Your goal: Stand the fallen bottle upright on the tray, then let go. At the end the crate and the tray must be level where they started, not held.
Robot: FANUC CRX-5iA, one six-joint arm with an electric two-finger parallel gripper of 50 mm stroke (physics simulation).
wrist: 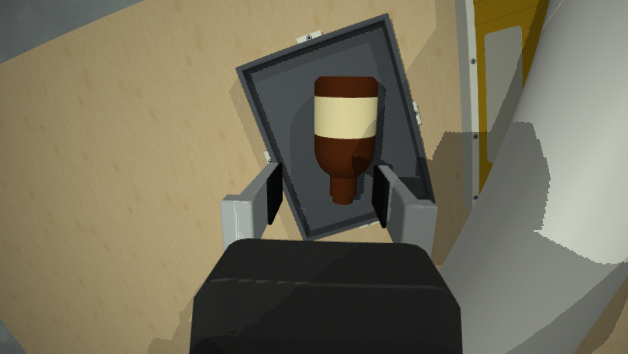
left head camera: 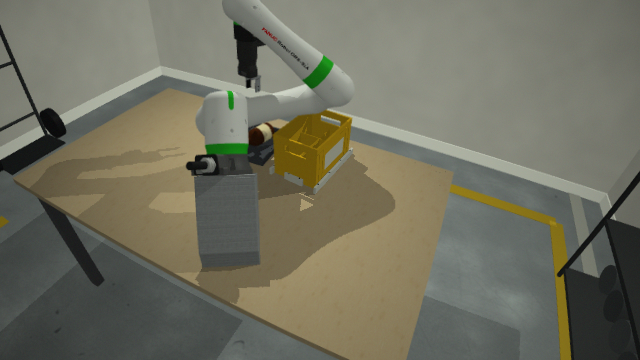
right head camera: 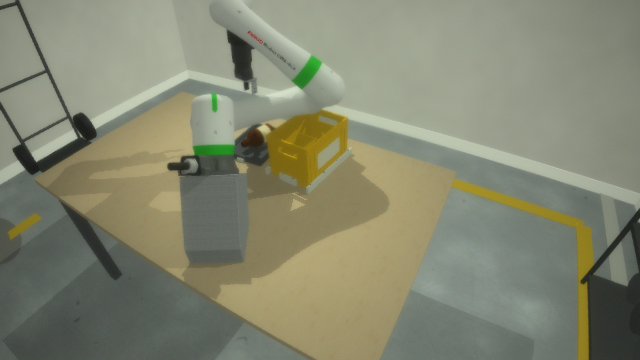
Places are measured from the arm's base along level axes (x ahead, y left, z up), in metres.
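Pixels of known places: gripper, fingertip midpoint: [wrist: 327,183] [left head camera: 253,89] [right head camera: 250,91]; arm's base, link origin: [left head camera: 228,174] [right head camera: 215,174].
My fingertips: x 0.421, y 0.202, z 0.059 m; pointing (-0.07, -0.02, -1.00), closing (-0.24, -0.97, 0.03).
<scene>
Ahead of a thing's pixels: the offset from my fingertips to its top centre. "pt": to the spot under its first point. Level surfaces: height alone.
The brown bottle {0.024 m back, 0.023 m right, 0.166 m down} [left head camera: 263,134] [right head camera: 258,136] [wrist: 345,117] with a cream label lies on its side in the dark grey tray {0.022 m back, 0.022 m right, 0.220 m down} [right head camera: 260,159] [wrist: 273,118]. In the wrist view its neck points down toward the fingers. The tray rests on the table; the arm hides part of it in the left head view. The yellow crate {0.015 m back, 0.290 m right, 0.065 m down} [left head camera: 296,163] [right head camera: 288,161] stands upright beside the tray, and part of its side {pt 0.075 m ahead, 0.203 m right, 0.161 m down} [wrist: 500,20] shows in the wrist view. My gripper [left head camera: 253,84] [right head camera: 250,86] [wrist: 327,183] is open and empty, high above the tray; in the wrist view the neck shows between its fingertips, nearer the right one.
The wooden table {0.245 m down} [left head camera: 350,260] [right head camera: 320,260] [wrist: 125,175] carries the grey block [left head camera: 227,220] [right head camera: 214,218] under the arm's base. Pale brackets {pt 0.103 m ahead, 0.010 m right, 0.220 m down} [wrist: 309,37] sit along the tray's edges, and a pale rail {0.022 m back, 0.392 m right, 0.215 m down} [left head camera: 332,172] [right head camera: 330,169] [wrist: 467,100] runs along the crate's foot. The forearm passes above the crate's side in the wrist view.
</scene>
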